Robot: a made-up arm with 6 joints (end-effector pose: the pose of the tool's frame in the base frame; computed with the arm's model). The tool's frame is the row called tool. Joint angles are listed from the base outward.
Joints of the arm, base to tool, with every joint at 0 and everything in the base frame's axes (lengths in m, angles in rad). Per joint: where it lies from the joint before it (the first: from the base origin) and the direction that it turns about. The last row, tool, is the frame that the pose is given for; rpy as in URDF.
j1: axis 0 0 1 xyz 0.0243 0.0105 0.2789
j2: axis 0 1 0 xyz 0.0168 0.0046 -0.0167
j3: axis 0 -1 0 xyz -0.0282 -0.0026 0.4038
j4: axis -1 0 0 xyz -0.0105 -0.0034 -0.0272
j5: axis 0 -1 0 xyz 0.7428 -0.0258 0.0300
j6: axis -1 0 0 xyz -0.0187 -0.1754 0.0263
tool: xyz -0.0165 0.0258 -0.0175 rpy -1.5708 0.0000 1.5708
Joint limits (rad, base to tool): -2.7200..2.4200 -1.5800..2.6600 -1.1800..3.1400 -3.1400..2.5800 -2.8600..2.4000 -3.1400..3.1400
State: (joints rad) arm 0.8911 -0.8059 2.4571 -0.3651 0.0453 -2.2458
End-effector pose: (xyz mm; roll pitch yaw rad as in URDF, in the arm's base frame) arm -422.5 -896.0 457.1 -1.3818 0.5206 -0.5685
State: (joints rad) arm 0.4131 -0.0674 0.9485 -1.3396 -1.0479 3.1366
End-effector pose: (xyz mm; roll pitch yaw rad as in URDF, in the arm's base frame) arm 584.3 110.2 1182.0 1.9537 0.5431 0.1451
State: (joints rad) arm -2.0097 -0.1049 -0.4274 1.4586 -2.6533 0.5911
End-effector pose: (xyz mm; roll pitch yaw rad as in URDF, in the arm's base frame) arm -259.1 -654.2 577.3 1.8775 0.7042 0.2629
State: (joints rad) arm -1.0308 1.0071 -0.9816 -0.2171 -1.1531 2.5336
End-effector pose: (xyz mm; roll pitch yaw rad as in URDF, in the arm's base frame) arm -166.3 -146.1 -173.6 -1.5597 -0.6955 -2.8069
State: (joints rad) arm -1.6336 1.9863 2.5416 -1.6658 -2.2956 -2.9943
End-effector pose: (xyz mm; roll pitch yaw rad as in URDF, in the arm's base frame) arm -56.2 -1189.9 327.3 1.0995 0.8804 -1.3295
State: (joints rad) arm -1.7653 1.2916 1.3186 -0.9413 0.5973 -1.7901
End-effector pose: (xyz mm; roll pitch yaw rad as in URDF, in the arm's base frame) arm -338.4 -1011.7 271.1 1.9482 -0.2883 2.3274
